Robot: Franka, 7 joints.
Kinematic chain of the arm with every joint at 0, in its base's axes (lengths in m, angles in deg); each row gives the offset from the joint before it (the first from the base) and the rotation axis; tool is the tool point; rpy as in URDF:
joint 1: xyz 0 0 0.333 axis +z
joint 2: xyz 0 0 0 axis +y
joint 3: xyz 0 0 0.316 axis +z
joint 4: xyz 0.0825 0 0 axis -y
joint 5: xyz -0.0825 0 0.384 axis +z
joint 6: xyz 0 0 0 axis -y
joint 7: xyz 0.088 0 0 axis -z
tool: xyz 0 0 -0.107 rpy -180 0 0
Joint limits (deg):
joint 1: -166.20..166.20
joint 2: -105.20..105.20
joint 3: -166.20..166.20
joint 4: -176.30..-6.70
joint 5: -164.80..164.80
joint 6: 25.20..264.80
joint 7: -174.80..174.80
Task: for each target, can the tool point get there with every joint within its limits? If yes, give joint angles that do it. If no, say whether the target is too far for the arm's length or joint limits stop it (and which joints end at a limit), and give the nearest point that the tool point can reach.
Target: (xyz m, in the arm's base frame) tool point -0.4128 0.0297 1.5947
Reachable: no: too far | nearest point -0.2667 0.0192 1.1482 | short by 0.470 m
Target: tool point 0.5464 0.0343 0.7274
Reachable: yes | joints -110.88 -80.78 55.65 -102.25 -97.28 136.31 -75.22
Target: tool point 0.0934 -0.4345 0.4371
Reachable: yes | joints 44.75 -15.52 -113.41 -106.22 -15.80 44.93 -107.32
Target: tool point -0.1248 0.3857 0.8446
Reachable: yes | joints 51.18 82.53 138.67 -97.68 -125.97 173.72 118.98
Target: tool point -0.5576 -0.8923 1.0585
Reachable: no: too far | nearest point -0.3743 -0.5989 0.8200 | short by 0.420 m
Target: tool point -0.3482 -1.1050 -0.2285
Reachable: no: too far | nearest point -0.2320 -0.7363 -0.0412 | short by 0.430 m
